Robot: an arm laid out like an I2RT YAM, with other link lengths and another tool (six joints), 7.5 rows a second.
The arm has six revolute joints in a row. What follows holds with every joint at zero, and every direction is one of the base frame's. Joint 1 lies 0.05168 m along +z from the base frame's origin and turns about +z. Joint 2 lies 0.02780 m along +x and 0.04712 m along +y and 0.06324 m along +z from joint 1 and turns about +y. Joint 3 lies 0.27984 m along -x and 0.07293 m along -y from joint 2 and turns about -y. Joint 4 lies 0.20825 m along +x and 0.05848 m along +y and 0.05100 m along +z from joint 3 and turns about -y. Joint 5 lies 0.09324 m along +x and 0.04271 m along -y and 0.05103 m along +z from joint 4 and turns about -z. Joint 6 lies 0.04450 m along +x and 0.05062 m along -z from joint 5 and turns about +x. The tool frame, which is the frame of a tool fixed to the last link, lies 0.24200 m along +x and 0.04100 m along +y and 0.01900 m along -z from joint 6; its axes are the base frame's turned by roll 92.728, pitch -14.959 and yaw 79.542 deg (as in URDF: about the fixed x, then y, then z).
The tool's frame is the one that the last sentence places.
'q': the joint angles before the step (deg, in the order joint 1, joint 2, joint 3, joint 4, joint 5, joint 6). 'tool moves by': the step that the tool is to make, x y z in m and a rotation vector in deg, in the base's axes. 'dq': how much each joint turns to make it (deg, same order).
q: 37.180, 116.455, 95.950, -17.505, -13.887, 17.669
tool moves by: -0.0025, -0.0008, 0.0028, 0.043, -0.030, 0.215
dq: 0.006, -0.543, -0.169, -0.353, -0.174, -0.119
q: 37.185, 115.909, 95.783, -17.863, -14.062, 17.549
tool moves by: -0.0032, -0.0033, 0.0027, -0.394, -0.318, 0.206
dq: 0.008, -0.966, -0.492, -0.588, 0.156, -0.537
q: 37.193, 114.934, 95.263, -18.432, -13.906, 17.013
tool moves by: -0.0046, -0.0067, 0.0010, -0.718, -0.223, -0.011
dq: -0.055, -1.492, -1.271, -0.618, 0.404, -0.599
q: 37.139, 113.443, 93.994, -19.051, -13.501, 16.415
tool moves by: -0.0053, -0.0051, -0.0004, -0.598, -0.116, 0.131
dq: 0.043, -1.294, -1.388, -0.289, 0.273, -0.495
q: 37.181, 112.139, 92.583, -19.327, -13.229, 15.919
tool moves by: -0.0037, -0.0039, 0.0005, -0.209, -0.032, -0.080
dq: -0.003, -1.093, -1.253, 0.037, 0.177, -0.099
